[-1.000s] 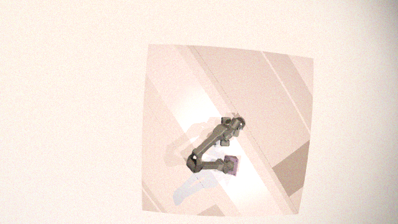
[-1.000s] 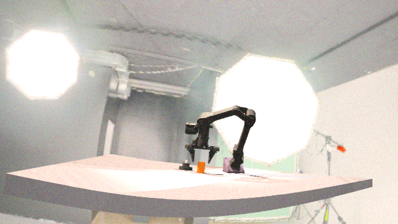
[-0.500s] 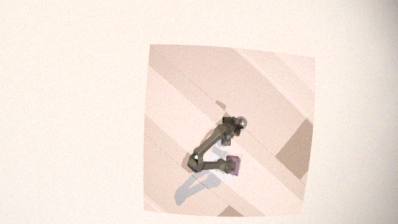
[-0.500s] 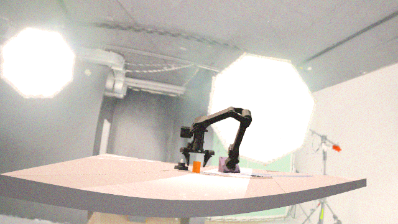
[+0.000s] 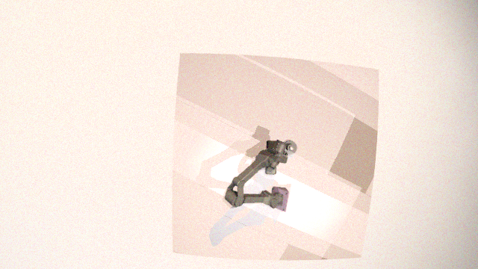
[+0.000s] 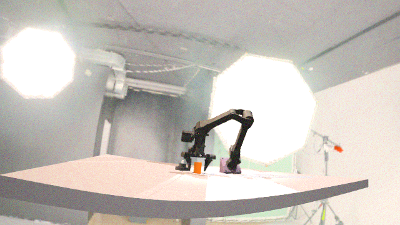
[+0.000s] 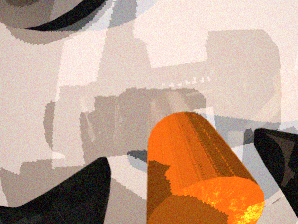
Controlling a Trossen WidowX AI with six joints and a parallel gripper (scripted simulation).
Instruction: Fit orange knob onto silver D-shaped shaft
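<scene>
Right now my gripper tip is 3 cm below the orange knob. Also, from my gripper tip: dark round pedestal (6 cm ahead, 12 cm to the right, 2 cm above).
</scene>
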